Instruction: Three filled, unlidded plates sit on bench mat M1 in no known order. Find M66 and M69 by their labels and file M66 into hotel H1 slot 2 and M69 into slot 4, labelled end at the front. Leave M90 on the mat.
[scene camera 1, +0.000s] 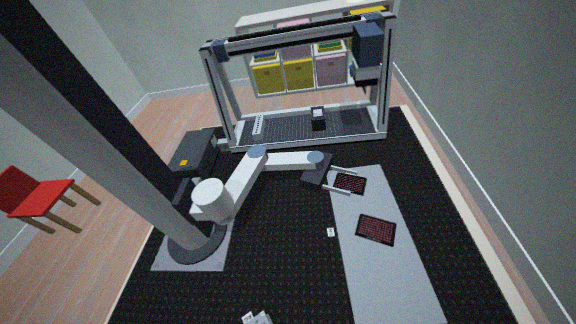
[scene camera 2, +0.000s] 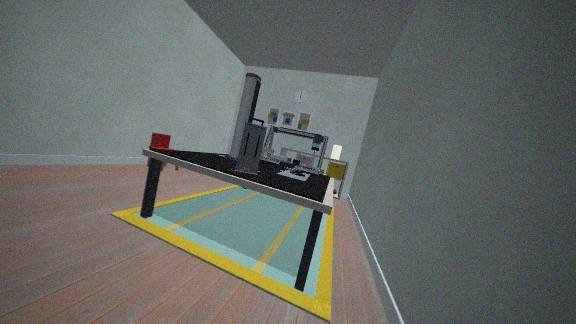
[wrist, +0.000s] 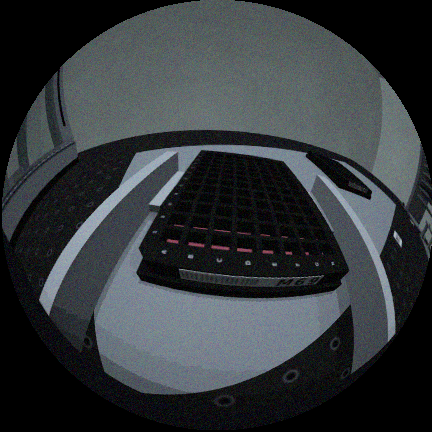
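Pixels of known places: gripper, fingertip midpoint: (scene camera 1: 353, 183) (scene camera 2: 297, 171) (wrist: 248, 171); arm's base at its link origin: (scene camera 1: 199, 234) (scene camera 2: 236, 159).
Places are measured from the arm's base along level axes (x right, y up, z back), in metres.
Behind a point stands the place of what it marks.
The black plate with pink-red wells (scene camera 1: 349, 183) {y 0.030, x -0.188, z -0.636 m} (wrist: 240, 210) {y 0.029, x -0.209, z -0.614 m} has a front label that reads M69 in the wrist view. It lies level at the far end of the grey mat M1 (scene camera 1: 395, 295) (wrist: 210, 330); any small lift cannot be told. My gripper (scene camera 1: 353, 182) {y 0.030, x -0.187, z -0.654 m} (wrist: 248, 171) {y 0.030, x -0.187, z -0.654 m} is shut on it, one finger along each side. Its left pad meets the plate's side; the right pad is hidden. A second filled plate (scene camera 1: 376, 230) {y 0.023, x 0.021, z -0.699 m} (wrist: 342, 175) {y 0.029, x -0.028, z -0.664 m} lies nearer on the mat, its label too small to read. A third plate does not show on the visible mat. Hotel H1 cannot be identified surely.
A tall grey tower with a handle (scene camera 2: 251, 148) {y 0.176, x 0.597, z -0.479 m} stands near the arm's column (scene camera 2: 245, 100) {y 0.618, x 0.074, z -0.011 m}. A grey labelled object (scene camera 1: 259, 318) {y 0.073, x 0.290, z -0.319 m} shows at the bottom edge. A gantry frame (scene camera 1: 305, 144) {y 0.035, x -0.450, z -0.455 m} and a dark grey box (scene camera 1: 195, 148) {y 0.128, x -0.396, z 0.093 m} stand behind the arm. A small white tag (scene camera 1: 330, 232) {y 0.013, x 0.017, z -0.538 m} lies beside the mat.
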